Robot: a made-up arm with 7 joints.
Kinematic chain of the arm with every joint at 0, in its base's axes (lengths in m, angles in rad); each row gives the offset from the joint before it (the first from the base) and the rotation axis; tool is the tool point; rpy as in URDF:
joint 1: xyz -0.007 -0.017 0.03 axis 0 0.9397 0.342
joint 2: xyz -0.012 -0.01 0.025 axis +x
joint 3: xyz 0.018 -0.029 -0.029 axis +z
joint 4: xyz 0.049 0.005 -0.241 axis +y
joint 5: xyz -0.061 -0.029 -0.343 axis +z
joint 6: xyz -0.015 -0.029 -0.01 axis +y
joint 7: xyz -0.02 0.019 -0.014 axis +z
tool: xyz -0.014 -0.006 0.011 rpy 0 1.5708 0
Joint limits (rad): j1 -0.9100..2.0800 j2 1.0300..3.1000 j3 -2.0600..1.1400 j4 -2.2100..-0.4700 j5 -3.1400..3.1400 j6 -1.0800..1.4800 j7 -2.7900..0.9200
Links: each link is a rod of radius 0.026 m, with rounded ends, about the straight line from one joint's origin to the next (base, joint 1, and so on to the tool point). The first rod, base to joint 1, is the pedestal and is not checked.
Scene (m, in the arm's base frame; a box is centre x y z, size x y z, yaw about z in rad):
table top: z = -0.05
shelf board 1: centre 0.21 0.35 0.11 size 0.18 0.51 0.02 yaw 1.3
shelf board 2: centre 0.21 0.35 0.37 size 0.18 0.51 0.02 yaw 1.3
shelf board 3: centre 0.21 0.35 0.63 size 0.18 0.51 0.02 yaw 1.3
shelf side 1: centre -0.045 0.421 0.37 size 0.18 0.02 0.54 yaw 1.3
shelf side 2: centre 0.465 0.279 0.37 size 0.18 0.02 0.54 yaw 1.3
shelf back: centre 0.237 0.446 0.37 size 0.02 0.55 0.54 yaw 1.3
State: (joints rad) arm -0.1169 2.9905 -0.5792 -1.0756 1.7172 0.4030 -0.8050
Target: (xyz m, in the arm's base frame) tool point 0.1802 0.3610 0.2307
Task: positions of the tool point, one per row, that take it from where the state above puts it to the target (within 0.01 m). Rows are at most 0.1 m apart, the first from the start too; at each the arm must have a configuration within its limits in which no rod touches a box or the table.
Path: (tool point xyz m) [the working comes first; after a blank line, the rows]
Joints at the target: -0.1791 2.9804 -0.8930 -1.8887 1.8380 0.4924 -0.7548
Straight joint move there: touches shelf board 2.

1: 0.2284 0.2654 0.4739
2: 0.2514 0.2182 0.4332
3: 0.2607 0.1647 0.3875
4: 0.2634 0.1924 0.3210
5: 0.2531 0.2135 0.2534
6: 0.2254 0.2919 0.2427
7: 0.1802 0.3610 0.2307

